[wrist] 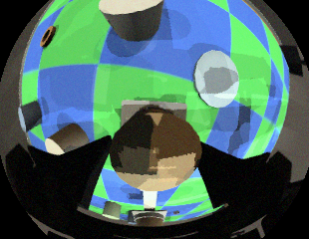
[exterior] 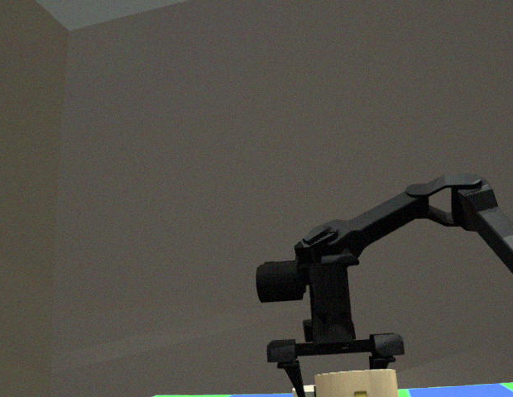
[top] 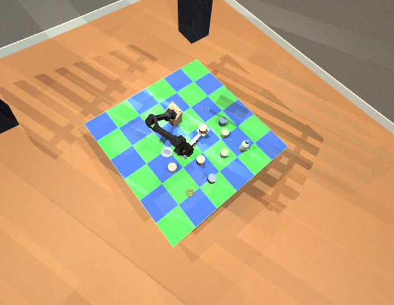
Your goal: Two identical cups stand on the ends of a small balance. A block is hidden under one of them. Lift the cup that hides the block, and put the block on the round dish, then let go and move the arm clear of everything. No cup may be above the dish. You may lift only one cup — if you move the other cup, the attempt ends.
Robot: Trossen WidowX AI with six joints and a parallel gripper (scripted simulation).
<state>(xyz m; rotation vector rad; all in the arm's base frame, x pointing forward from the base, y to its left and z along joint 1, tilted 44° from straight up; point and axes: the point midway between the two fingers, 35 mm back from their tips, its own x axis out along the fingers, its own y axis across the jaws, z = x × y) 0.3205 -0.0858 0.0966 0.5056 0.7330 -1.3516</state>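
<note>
Now: the pale green block 10 mm below my gripper tip. From my gripper tip the other things lie so: tan cup: 20 mm to the right; then balance: 30 mm behind, 130 mm to the left, 20 mm below; then white round dish: 90 mm behind, 100 mm to the right, 50 mm below.
</note>
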